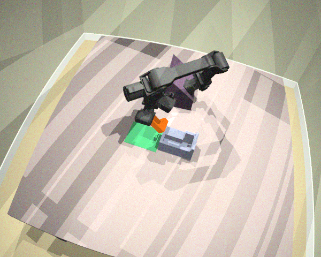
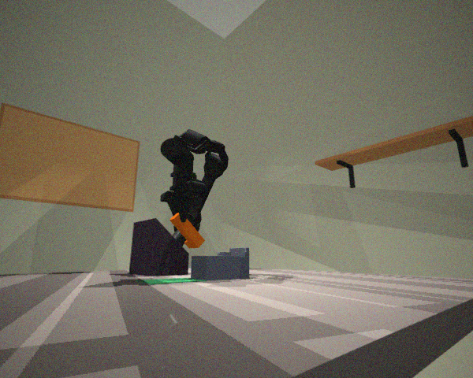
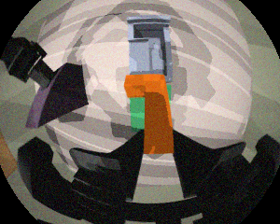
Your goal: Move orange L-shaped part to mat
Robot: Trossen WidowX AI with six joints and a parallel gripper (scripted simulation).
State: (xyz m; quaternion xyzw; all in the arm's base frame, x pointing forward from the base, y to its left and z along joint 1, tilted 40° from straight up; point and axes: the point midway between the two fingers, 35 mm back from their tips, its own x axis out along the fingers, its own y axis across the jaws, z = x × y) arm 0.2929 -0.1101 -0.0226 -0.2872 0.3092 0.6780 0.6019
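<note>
Now: the green mat 2 cm to the right of my gripper tip and 17 cm below it. Round my gripper tip: orange L-shaped part: 2 cm behind, 3 cm to the left, 3 cm below.
</note>
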